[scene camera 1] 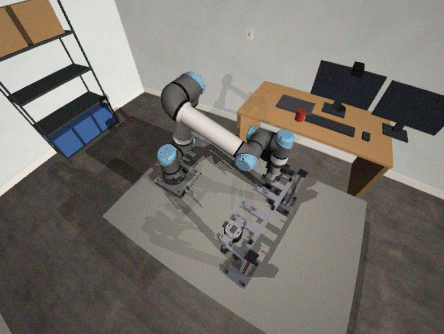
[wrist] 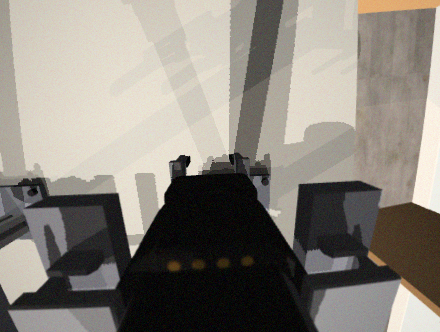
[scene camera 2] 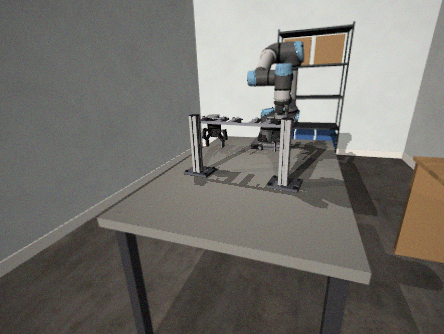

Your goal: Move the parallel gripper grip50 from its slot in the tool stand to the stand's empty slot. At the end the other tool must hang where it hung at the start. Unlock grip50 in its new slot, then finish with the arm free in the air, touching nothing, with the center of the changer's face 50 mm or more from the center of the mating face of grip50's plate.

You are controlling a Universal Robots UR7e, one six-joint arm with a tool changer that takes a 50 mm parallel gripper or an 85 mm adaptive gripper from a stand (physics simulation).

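Where they show: arm's base at its link origin: [scene camera 1: 174, 175] [scene camera 2: 268, 139].
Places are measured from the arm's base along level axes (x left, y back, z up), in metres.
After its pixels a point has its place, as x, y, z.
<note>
The arm's changer [scene camera 1: 273, 175] [scene camera 2: 282, 107] is at the end slot of the tool stand [scene camera 2: 196, 145] @(-0.224, -0.688, 0.122) nearest the desk. It carries grip50 [wrist: 210, 250], whose dark body points down between that slot's two grey prongs [wrist: 75, 235] @(0.129, -0.542, 0.241) [wrist: 340, 220] @(0.235, -0.549, 0.241). Whether its plate rests on them is hidden. The gripper [wrist: 210, 165] is open, with a gap and no object between its fingertips. The other tool, grip85 [scene camera 1: 233, 230] @(-0.180, -0.557, 0.247) [scene camera 2: 214, 133] @(-0.171, -0.577, 0.164), hangs in the slot at the opposite end. The middle slot's prong [scene camera 1: 252, 209] @(-0.055, -0.576, 0.241) shows with no tool beside it.
The stand's right post [scene camera 2: 284, 155] @(0.223, -0.707, 0.114) rises close to the arm's wrist. The stand is on the grey table [scene camera 1: 320, 270] @(-0.036, -0.994, -0.041) [scene camera 2: 225, 215] @(0.062, -1.017, -0.041). The wooden desk [scene camera 1: 372, 150], with monitors and a red cup [scene camera 1: 300, 115], is beyond. A shelf unit [scene camera 2: 354, 60] is behind the arm.
</note>
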